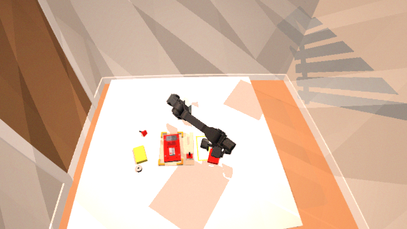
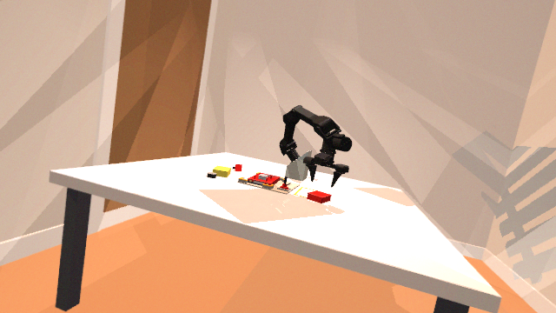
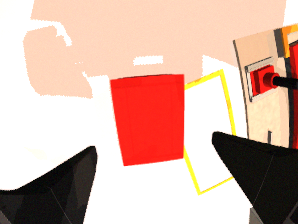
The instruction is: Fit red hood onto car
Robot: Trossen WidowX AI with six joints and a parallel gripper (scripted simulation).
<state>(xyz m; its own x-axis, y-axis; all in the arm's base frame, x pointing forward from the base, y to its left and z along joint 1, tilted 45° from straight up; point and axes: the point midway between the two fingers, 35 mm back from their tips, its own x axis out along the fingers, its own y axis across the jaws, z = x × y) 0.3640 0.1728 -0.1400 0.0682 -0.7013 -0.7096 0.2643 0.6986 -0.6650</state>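
Now: gripper tip 5 cm above the red hood. From my gripper tip the other things lie so: yellow block (1 cm behind, 48 cm to the right, 5 cm below).
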